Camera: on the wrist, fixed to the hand. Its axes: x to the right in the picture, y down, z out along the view.
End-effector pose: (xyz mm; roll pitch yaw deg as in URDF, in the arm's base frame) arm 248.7 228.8 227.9 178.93 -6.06 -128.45
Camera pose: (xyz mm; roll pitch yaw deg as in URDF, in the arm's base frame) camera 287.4 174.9 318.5 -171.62 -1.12 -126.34
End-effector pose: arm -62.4 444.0 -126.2 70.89 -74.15 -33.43
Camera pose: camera 49.9 446.7 -123.7 98.16 -72.84 -51.86
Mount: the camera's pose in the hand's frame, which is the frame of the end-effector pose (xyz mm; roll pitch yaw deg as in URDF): 27.6 -62.2 -89.4 9.68 -4.90 -2.21
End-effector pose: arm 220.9 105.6 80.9 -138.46 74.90 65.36
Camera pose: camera 279.0 201.7 82.4 -108.50 76.23 86.38
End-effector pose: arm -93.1 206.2 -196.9 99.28 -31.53 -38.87
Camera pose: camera 6.0 252.5 -222.5 111.42 -28.46 -43.97
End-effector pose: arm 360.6 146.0 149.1 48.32 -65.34 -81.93
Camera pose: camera 400.9 42.9 130.0 69.70 -66.42 -94.84
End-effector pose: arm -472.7 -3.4 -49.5 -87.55 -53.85 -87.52
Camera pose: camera -565.9 23.4 7.2 -85.01 -55.97 -78.92
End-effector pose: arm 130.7 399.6 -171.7 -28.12 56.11 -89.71
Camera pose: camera 33.6 424.8 -222.2 -18.07 50.75 -89.13
